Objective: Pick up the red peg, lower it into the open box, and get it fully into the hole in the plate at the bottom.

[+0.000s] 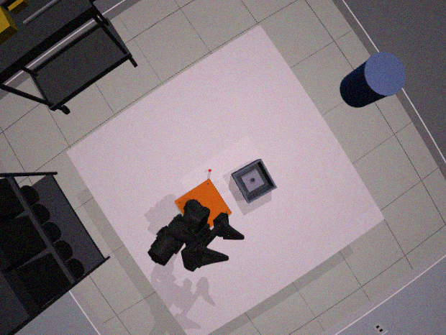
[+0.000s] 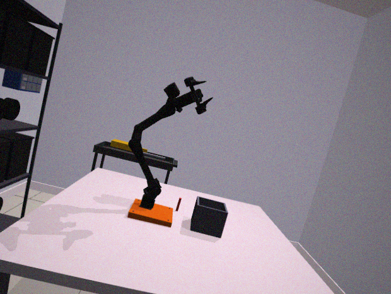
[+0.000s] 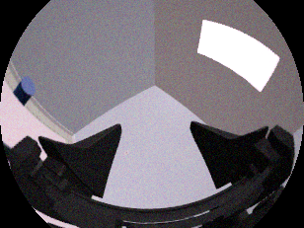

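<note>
Right now my gripper tip is 21 cm to the right of the red peg and 66 cm above it. Round my gripper tip: plate 17 cm ahead, 6 cm to the left, 65 cm below.
</note>
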